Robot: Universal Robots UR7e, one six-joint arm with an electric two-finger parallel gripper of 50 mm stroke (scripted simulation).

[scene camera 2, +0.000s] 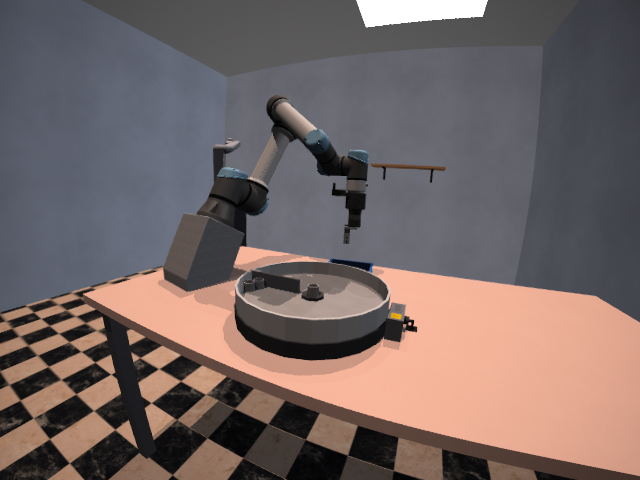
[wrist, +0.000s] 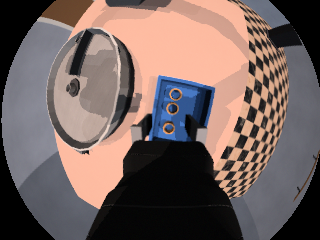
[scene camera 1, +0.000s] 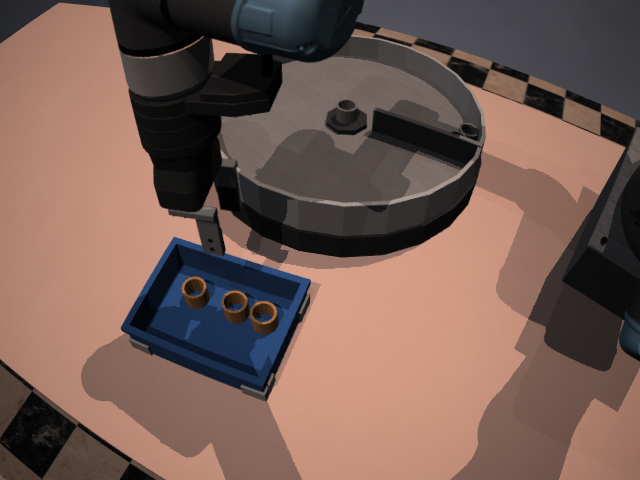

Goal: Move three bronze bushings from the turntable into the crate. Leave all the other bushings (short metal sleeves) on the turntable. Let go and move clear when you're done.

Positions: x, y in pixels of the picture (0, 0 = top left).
Scene:
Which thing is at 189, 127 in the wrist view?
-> My gripper.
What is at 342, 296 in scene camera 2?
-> A grey turntable.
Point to a blue crate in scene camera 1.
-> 160, 309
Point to a blue crate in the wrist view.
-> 195, 101

